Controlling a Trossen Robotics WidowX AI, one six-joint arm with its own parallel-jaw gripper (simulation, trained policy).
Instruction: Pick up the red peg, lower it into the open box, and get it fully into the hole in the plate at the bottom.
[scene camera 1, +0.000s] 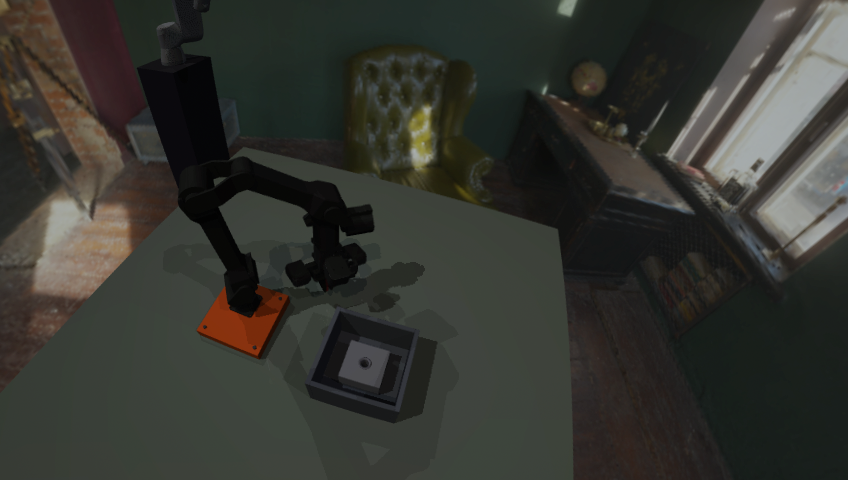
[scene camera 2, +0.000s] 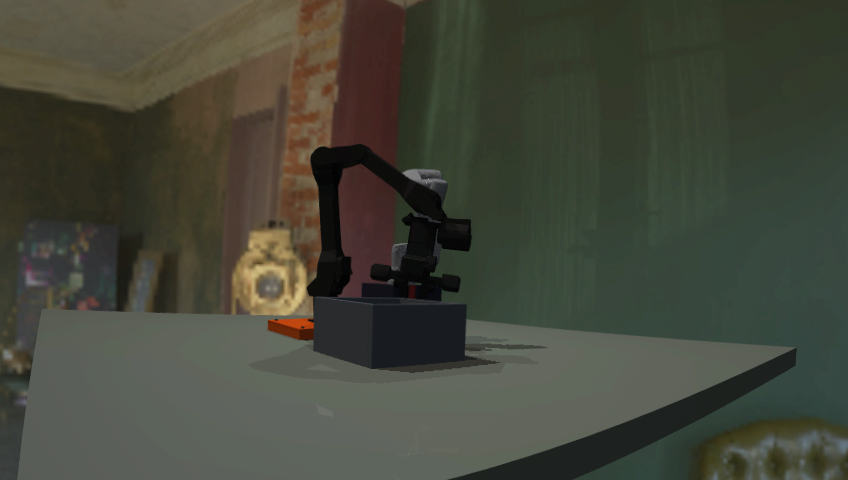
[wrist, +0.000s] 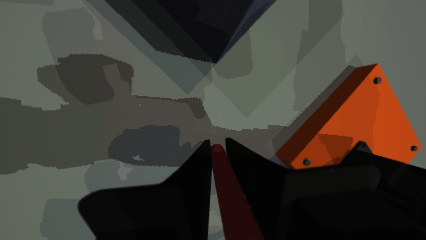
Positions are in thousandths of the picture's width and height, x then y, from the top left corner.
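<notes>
Scene camera 1 shows the gripper (scene camera 1: 386, 605), plus a grey plate (scene camera 1: 429, 768) and a dark box (scene camera 1: 380, 797). In scene camera 2 you'd see the dark box (scene camera 2: 440, 693), but scene camera 2 does not show the grey plate, hidden by the dark box. The wrist view gives you the gripper (wrist: 511, 598), and the grey plate is out of frame in the wrist view.
</notes>
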